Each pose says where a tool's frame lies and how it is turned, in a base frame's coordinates. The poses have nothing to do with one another.
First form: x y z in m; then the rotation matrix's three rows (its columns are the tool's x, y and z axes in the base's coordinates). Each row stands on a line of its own.
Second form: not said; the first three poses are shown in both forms.
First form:
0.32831, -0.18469, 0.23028
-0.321, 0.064, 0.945
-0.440, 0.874, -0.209
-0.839, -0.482, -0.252
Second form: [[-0.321, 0.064, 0.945, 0.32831], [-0.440, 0.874, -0.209, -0.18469], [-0.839, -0.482, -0.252, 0.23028], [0, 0, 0, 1]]
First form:
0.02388, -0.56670, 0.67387
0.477, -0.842, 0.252
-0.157, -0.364, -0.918
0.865, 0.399, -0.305
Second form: [[0.477, -0.842, 0.252, 0.02388], [-0.157, -0.364, -0.918, -0.56670], [0.865, 0.399, -0.305, 0.67387], [0, 0, 0, 1]]
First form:
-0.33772, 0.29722, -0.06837
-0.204, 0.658, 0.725
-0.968, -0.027, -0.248
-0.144, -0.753, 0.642
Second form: [[-0.204, 0.658, 0.725, -0.33772], [-0.968, -0.027, -0.248, 0.29722], [-0.144, -0.753, 0.642, -0.06837], [0, 0, 0, 1]]
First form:
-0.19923, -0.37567, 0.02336
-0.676, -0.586, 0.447
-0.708, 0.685, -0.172
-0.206, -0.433, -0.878
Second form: [[-0.676, -0.586, 0.447, -0.19923], [-0.708, 0.685, -0.172, -0.37567], [-0.206, -0.433, -0.878, 0.02336], [0, 0, 0, 1]]
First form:
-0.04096, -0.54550, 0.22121
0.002, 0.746, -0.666
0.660, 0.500, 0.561
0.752, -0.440, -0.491
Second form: [[0.002, 0.746, -0.666, -0.04096], [0.660, 0.500, 0.561, -0.54550], [0.752, -0.440, -0.491, 0.22121], [0, 0, 0, 1]]
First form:
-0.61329, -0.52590, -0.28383
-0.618, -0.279, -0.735
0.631, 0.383, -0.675
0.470, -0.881, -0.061
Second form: [[-0.618, -0.279, -0.735, -0.61329], [0.631, 0.383, -0.675, -0.52590], [0.470, -0.881, -0.061, -0.28383], [0, 0, 0, 1]]
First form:
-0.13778, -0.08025, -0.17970
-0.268, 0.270, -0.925
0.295, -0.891, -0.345
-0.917, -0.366, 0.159
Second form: [[-0.268, 0.270, -0.925, -0.13778], [0.295, -0.891, -0.345, -0.08025], [-0.917, -0.366, 0.159, -0.17970], [0, 0, 0, 1]]
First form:
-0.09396, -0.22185, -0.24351
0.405, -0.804, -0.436
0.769, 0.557, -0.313
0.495, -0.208, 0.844
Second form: [[0.405, -0.804, -0.436, -0.09396], [0.769, 0.557, -0.313, -0.22185], [0.495, -0.208, 0.844, -0.24351], [0, 0, 0, 1]]
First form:
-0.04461, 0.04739, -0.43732
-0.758, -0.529, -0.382
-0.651, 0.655, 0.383
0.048, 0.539, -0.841
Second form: [[-0.758, -0.529, -0.382, -0.04461], [-0.651, 0.655, 0.383, 0.04739], [0.048, 0.539, -0.841, -0.43732], [0, 0, 0, 1]]
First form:
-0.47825, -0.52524, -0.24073
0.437, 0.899, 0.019
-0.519, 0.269, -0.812
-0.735, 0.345, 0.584
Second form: [[0.437, 0.899, 0.019, -0.47825], [-0.519, 0.269, -0.812, -0.52524], [-0.735, 0.345, 0.584, -0.24073], [0, 0, 0, 1]]
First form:
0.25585, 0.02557, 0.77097
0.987, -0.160, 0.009
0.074, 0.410, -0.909
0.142, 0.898, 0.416
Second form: [[0.987, -0.160, 0.009, 0.25585], [0.074, 0.410, -0.909, 0.02557], [0.142, 0.898, 0.416, 0.77097], [0, 0, 0, 1]]
